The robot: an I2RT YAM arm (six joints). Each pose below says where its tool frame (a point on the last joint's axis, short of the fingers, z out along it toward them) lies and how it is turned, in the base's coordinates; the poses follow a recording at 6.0 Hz.
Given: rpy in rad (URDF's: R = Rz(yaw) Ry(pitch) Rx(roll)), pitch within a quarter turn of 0, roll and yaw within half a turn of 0; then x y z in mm.
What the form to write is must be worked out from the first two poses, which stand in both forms.
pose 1, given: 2.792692 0.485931 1.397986 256.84 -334.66 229.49
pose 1, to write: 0.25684 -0.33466 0.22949 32.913 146.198 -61.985
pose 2, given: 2.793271 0.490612 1.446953 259.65 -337.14 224.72
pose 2, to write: 0.25965 -0.33714 0.22472 32.577 146.004 -59.474
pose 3, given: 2.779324 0.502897 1.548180 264.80 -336.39 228.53
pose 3, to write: 0.26480 -0.33639 0.22853 32.793 145.017 -53.116
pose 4, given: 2.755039 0.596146 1.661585 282.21 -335.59 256.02
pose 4, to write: 0.28221 -0.33559 0.25602 29.058 140.036 -48.858
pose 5, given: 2.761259 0.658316 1.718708 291.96 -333.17 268.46
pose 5, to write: 0.29196 -0.33317 0.26846 25.641 137.265 -48.361
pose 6, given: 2.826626 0.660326 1.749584 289.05 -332.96 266.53
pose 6, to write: 0.28905 -0.33296 0.26653 21.746 138.672 -51.780
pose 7, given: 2.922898 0.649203 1.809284 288.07 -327.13 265.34
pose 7, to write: 0.28807 -0.32713 0.26534 15.953 141.041 -56.151
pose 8, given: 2.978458 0.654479 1.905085 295.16 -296.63 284.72
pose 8, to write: 0.29516 -0.29663 0.28472 11.951 141.521 -55.716
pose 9, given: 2.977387 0.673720 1.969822 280.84 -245.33 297.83
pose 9, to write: 0.28084 -0.24533 0.29783 11.572 140.443 -52.264
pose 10, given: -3.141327 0.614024 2.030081 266.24 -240.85 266.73
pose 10, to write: 0.26624 -0.24085 0.26673 -0.022 144.819 -63.711
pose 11, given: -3.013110 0.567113 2.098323 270.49 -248.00 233.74
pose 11, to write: 0.27049 -0.24800 0.23374 -11.375 146.773 -73.298
